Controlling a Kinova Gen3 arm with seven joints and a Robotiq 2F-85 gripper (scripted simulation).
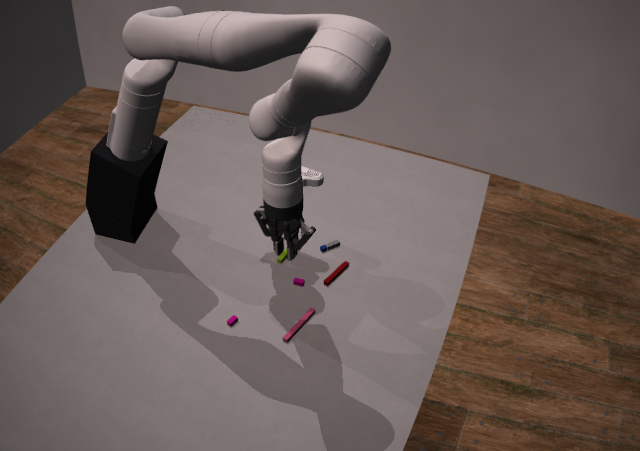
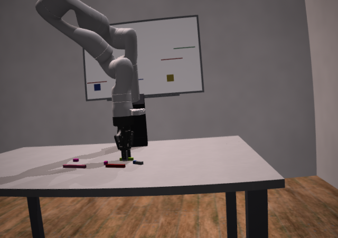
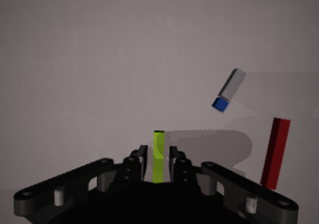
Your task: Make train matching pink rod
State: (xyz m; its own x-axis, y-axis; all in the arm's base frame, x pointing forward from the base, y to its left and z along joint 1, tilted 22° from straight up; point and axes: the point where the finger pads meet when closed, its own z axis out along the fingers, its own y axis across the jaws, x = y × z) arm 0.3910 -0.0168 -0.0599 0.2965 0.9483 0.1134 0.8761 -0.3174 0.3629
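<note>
The lime rod lies 1 cm below my hand. From my hand the other things lie so: blue rod: 7 cm ahead, 3 cm to the left, 1 cm below; then red rod: 11 cm ahead, 3 cm to the right, 1 cm below; then grey rod: 9 cm ahead, 5 cm to the left, 1 cm below.
</note>
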